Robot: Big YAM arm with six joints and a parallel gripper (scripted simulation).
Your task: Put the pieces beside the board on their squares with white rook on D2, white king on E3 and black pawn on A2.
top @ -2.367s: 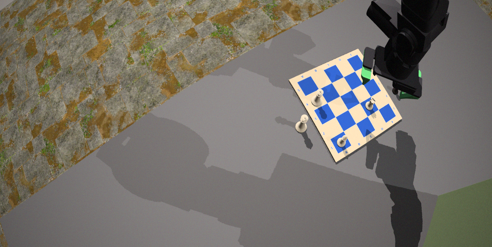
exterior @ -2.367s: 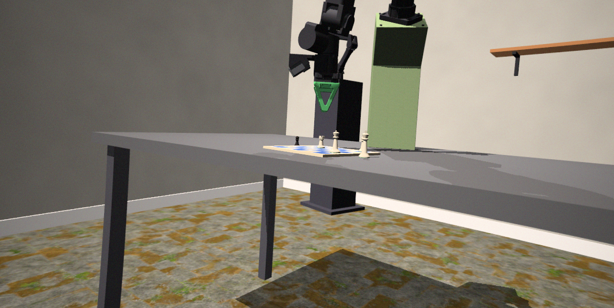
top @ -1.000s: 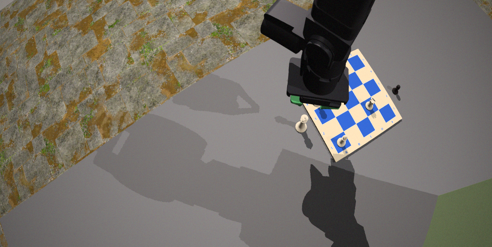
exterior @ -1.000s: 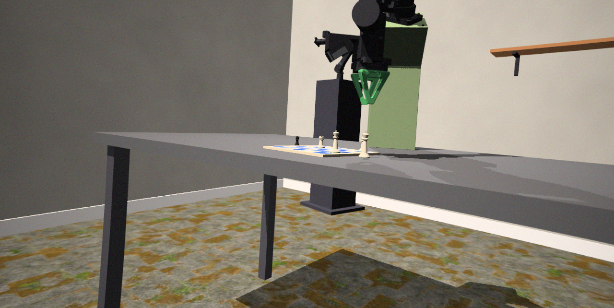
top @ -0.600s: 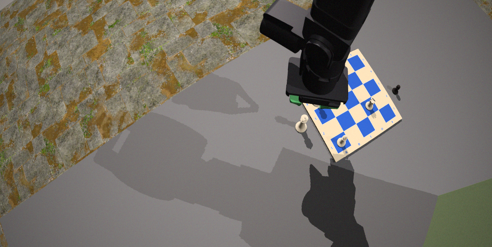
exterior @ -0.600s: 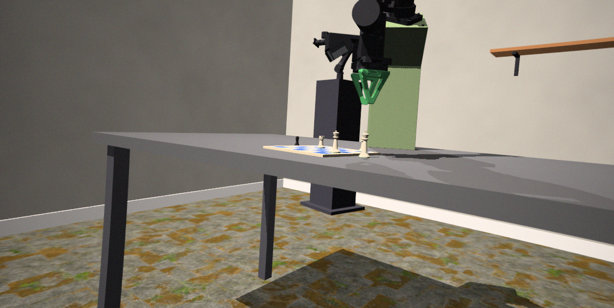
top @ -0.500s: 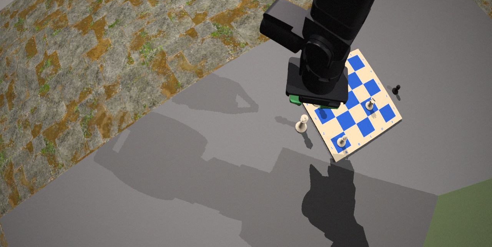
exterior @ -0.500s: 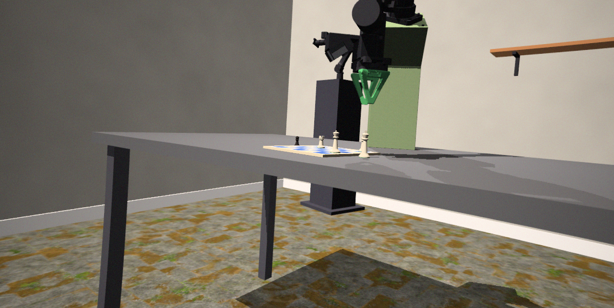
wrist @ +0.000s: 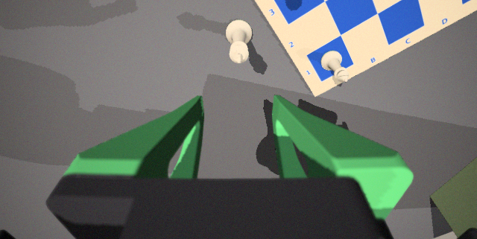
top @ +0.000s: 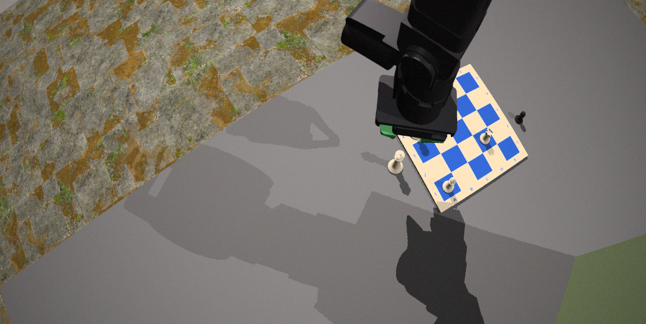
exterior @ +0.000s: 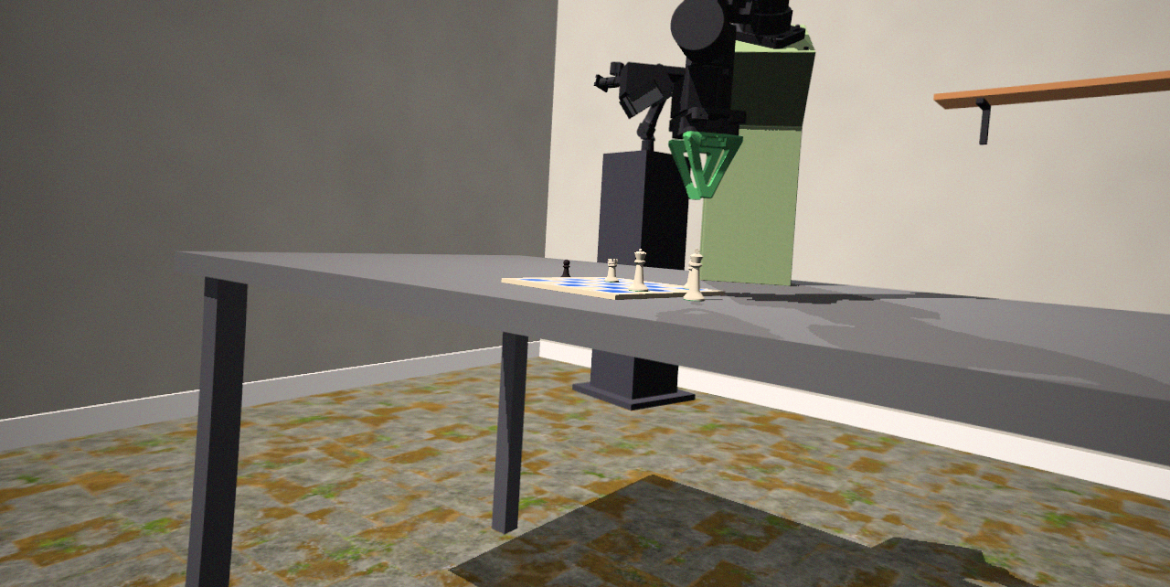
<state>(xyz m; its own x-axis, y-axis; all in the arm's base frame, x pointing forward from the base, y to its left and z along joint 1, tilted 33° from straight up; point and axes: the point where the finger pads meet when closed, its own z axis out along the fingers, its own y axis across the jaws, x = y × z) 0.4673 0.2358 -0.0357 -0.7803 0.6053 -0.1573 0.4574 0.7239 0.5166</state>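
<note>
Now: hand 100 mm above the white king. Round my hand: board 10 mm ahead, 140 mm to the right, 130 mm below; then white pawn 70 mm behind, 70 mm to the right, 110 mm below; then black pawn 20 mm behind, 280 mm to the right, 120 mm below.
</note>
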